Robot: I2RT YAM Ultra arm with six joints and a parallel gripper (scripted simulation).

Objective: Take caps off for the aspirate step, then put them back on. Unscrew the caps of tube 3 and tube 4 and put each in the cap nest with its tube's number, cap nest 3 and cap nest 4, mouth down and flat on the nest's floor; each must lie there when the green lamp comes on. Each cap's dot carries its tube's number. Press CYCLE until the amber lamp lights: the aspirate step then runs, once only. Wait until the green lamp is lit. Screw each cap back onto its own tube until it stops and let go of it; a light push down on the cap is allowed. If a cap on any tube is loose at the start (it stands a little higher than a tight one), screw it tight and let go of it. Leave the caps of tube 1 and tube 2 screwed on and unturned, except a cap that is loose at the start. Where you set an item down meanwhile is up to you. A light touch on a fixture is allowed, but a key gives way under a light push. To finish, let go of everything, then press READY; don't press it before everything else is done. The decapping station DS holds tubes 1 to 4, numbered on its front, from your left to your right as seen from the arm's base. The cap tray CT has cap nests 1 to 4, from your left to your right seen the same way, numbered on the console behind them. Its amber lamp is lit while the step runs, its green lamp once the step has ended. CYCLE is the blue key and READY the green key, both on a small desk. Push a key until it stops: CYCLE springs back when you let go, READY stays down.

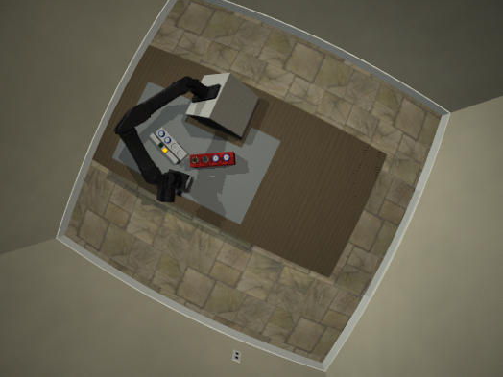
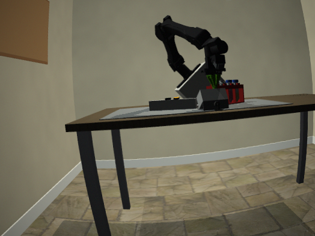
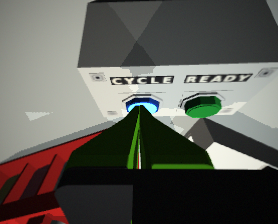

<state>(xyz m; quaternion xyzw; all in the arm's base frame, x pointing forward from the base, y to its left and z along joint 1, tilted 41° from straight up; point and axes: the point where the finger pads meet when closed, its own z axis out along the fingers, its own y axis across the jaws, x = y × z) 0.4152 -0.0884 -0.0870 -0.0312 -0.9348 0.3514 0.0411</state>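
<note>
My hand is 1 cm above the blue key. Round my hand: cap 3 (17 cm to the right, 17 cm behind, 6 cm below); then cap 2 (14 cm to the left, 14 cm behind, 4 cm above); then green key (5 cm to the right, 1 cm below).
</note>
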